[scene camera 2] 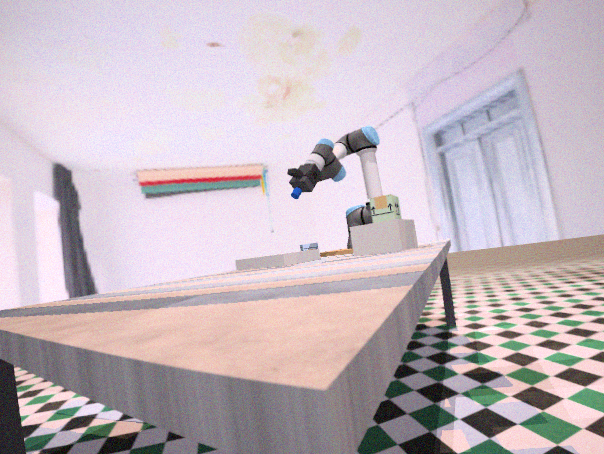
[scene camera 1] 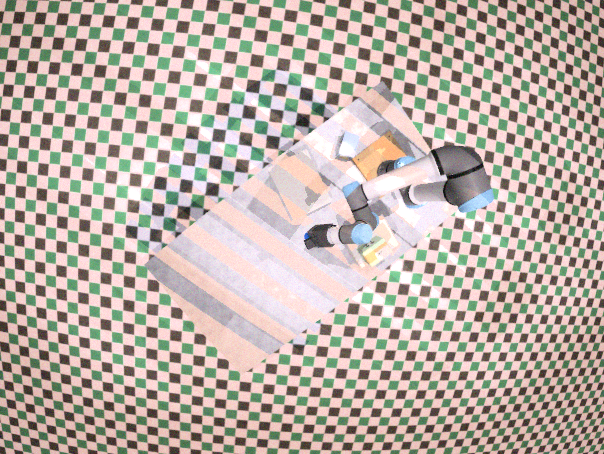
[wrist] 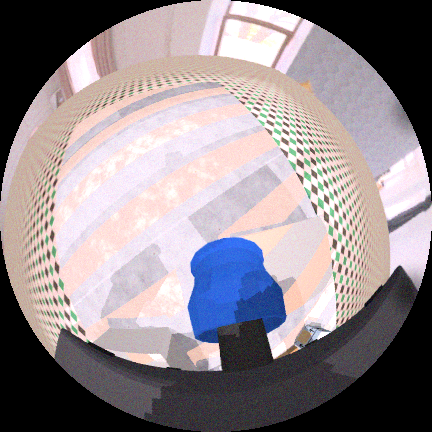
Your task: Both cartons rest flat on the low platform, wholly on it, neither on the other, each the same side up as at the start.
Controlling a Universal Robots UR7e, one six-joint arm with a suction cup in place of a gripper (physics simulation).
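Places are measured from the arm's base along level axes (x right, y back, z down), in centimetres.
Pixels of known places: hand at its tool point: (scene camera 2: 294, 196) (scene camera 1: 307, 236) (wrist: 227, 267).
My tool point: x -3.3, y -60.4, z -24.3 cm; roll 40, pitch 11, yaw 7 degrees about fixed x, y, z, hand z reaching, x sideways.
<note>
Ahead of a thing's pixels: the offset from my tool point to its top centre. Level surfaces: height alone.
My suction cup (scene camera 1: 306, 237) (scene camera 2: 296, 193) (wrist: 227, 285) is blue, off and bare, tilted high above the table. The low platform @(dx +23.3, dy +11.5, dz +21.9 cm) (scene camera 1: 290, 187) (scene camera 2: 282, 260) (wrist: 305, 242) is a grey slab with no carton on it. A small light-blue carton @(dx +28.5, dy +45.8, dz +18.4 cm) (scene camera 1: 348, 144) (scene camera 2: 309, 246) (wrist: 309, 336) lies on the table past the platform's far end, apart from it. A green carton @(dx -26.3, dy +26.5, dz +4.4 cm) (scene camera 1: 372, 250) (scene camera 2: 386, 209) with brown tape and black arrows stands on top of a taller grey block @(dx -23.2, dy +29.3, dz +14.7 cm) (scene camera 2: 380, 238) (wrist: 134, 341). The green carton does not show in the wrist view.
An orange-brown board (scene camera 1: 376, 154) (scene camera 2: 336, 252) lies by the arm's base, close to the blue carton. The arm's forearm and wrist hang over the table between the low platform and the tall block. The striped table @(dz +26.7 cm) (scene camera 1: 240, 285) (scene camera 2: 240, 320) stands on a checkered floor.
</note>
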